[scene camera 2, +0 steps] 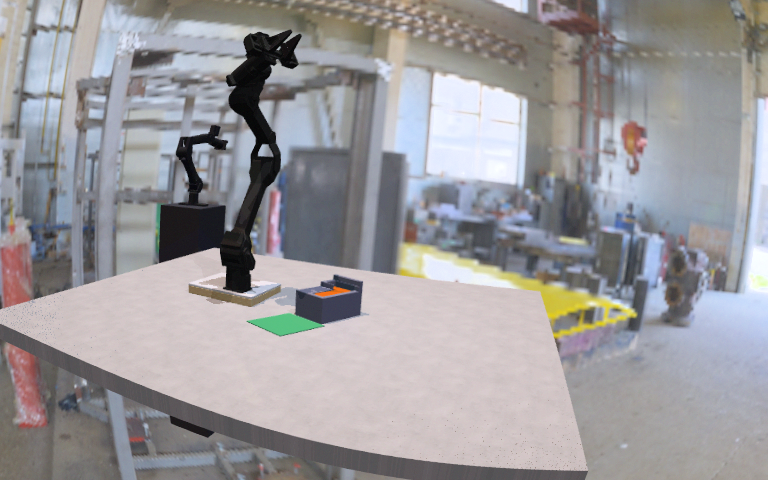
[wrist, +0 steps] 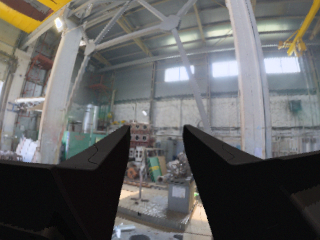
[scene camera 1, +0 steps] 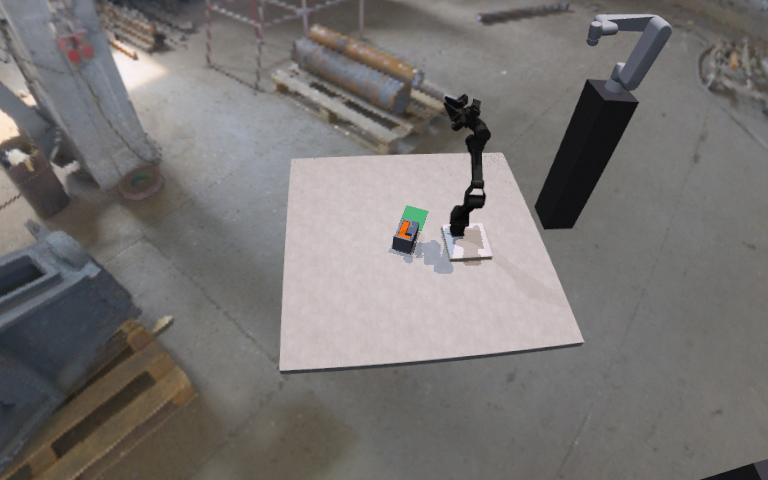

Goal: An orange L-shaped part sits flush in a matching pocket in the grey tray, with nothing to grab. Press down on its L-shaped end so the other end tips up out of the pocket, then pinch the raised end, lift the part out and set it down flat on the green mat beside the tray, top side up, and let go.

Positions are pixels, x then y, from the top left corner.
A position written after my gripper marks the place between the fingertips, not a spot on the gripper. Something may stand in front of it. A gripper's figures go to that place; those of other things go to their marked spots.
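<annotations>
Distance of my gripper (scene camera 2: 296, 32): 1.31 m from the lens. Distance of a green mat (scene camera 2: 284, 324): 1.28 m from the lens.
</annotations>
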